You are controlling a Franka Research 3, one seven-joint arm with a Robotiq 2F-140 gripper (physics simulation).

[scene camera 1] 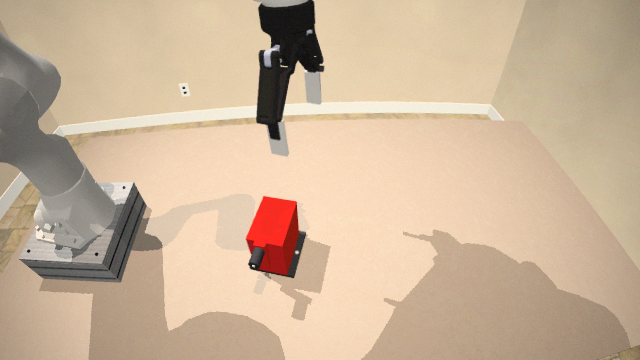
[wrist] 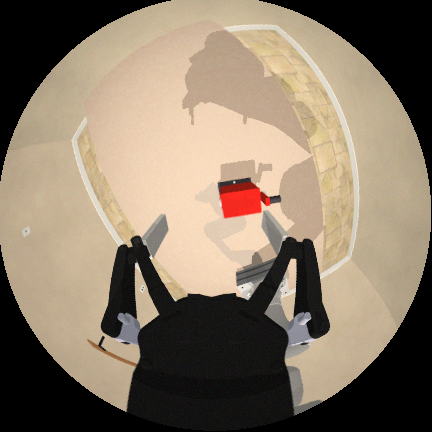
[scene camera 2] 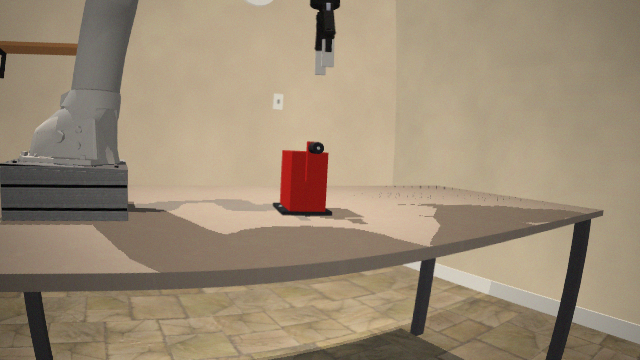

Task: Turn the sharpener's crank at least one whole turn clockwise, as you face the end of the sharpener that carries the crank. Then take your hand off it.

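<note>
The sharpener [scene camera 1: 277, 217] [scene camera 2: 302, 180] [wrist: 241, 202] is a red box on a black base, upright on the table [scene camera 1: 425, 175] [scene camera 2: 210, 280] [wrist: 150, 125]. Its crank is a red arm with a black handle [scene camera 1: 256, 258] [scene camera 2: 316, 148] [wrist: 274, 199]. The crank arm points up, with the handle near the top of the end facing the two scene cameras. My gripper [scene camera 1: 296, 116] [scene camera 2: 324, 69] [wrist: 213, 220] is open and empty. It hangs well above the sharpener, fingers pointing down, touching neither the box nor the crank.
The arm's base block [scene camera 1: 120, 245] [scene camera 2: 65, 192] [wrist: 257, 272] stands on the table to the left of the sharpener in both scene views. Walls rise beyond the table. The arm's shadows fall across the table top.
</note>
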